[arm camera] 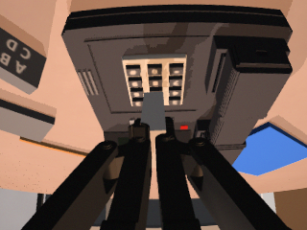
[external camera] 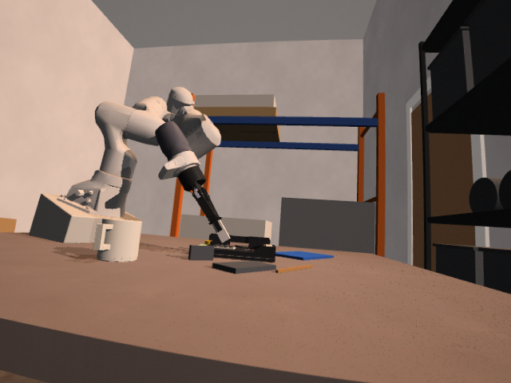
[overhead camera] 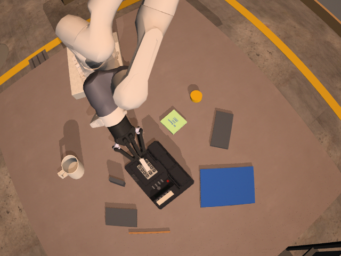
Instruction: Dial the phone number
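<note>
The handset lies 70 mm to the left of my hand, 60 mm ahead of it and 30 mm below it. Also, from my hand: pencil (200 mm ahead, 170 mm to the right, 70 mm below); then grey block (120 mm to the right, 60 mm below, 30 mm behind); then note (220 mm to the left, 70 mm below, 60 mm behind).
</note>
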